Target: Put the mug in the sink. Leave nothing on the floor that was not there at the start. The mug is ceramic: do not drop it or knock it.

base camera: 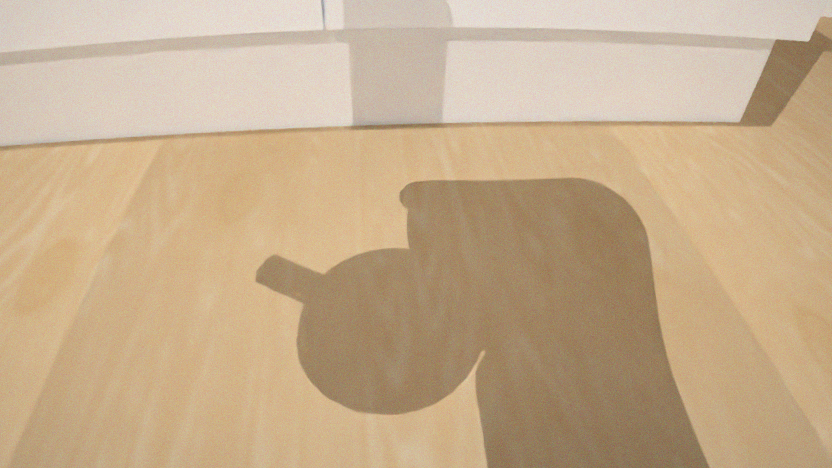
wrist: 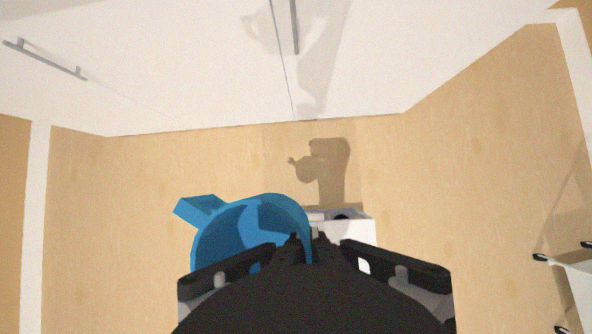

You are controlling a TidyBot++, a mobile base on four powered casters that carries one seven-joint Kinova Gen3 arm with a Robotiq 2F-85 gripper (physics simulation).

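Frame: origin at the arm's base, x down, y ahead, z right, level; centimetres.
Seen in the pictures: gripper, between the fingertips: (wrist: 308, 236).
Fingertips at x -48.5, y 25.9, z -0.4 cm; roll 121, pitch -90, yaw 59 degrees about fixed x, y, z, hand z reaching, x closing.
Observation:
A point is followed by its place in that frame.
The blue mug (wrist: 202, 250) {x -52.5, y 26.5, z -8.7 cm} hangs in the wrist view with its open top toward the camera and its handle pointing to the upper left. My gripper (wrist: 308, 236) {x -48.5, y 25.9, z -0.3 cm} is shut on the mug's wall at the right side of its rim, with one finger inside and one outside. The fingers hide part of the mug, and its underside does not show. The mug is held up off the floor; a shadow of the mug and arm falls on the floor in both views. The sink does not show in either view.
A white cabinet (base camera: 581, 81) {x 33.6, y 71.5, z 27.9 cm} (wrist: 175, 80) {x -19.1, y 66.2, z -40.0 cm} stands ahead, with bar handles (wrist: 47, 61) {x -35.3, y 63.6, z -60.0 cm} on its front. Part of my white base (wrist: 352, 235) {x 1.4, y 9.3, z 16.0 cm} shows behind the gripper. A white object (wrist: 582, 285) {x 22.1, y -28.3, z 131.0 cm} with dark-tipped parts stands at the right edge. A white strip (wrist: 36, 225) {x 36.1, y 10.8, z -198.7 cm} runs along the left.

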